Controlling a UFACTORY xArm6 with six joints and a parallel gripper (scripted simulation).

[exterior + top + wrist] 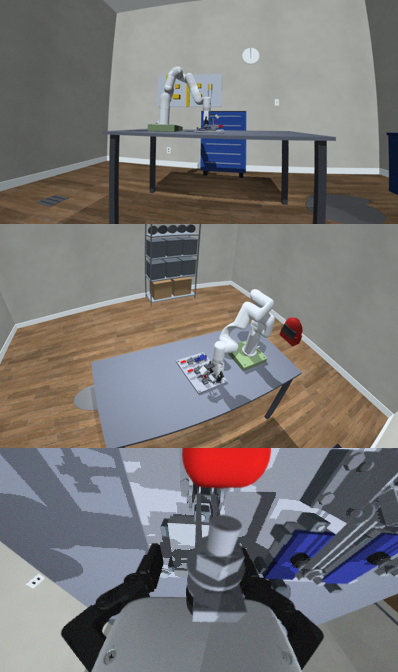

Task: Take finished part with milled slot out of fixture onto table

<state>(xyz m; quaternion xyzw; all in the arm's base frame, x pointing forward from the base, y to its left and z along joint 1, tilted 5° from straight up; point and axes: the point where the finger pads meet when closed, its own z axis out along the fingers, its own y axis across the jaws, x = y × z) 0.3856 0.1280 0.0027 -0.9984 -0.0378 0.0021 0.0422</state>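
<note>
The pale grey part lies 1 cm behind my hand and 1 cm below it. Also, from my hand: fixture plate (6 cm ahead, 11 cm to the right, 3 cm below).
</note>
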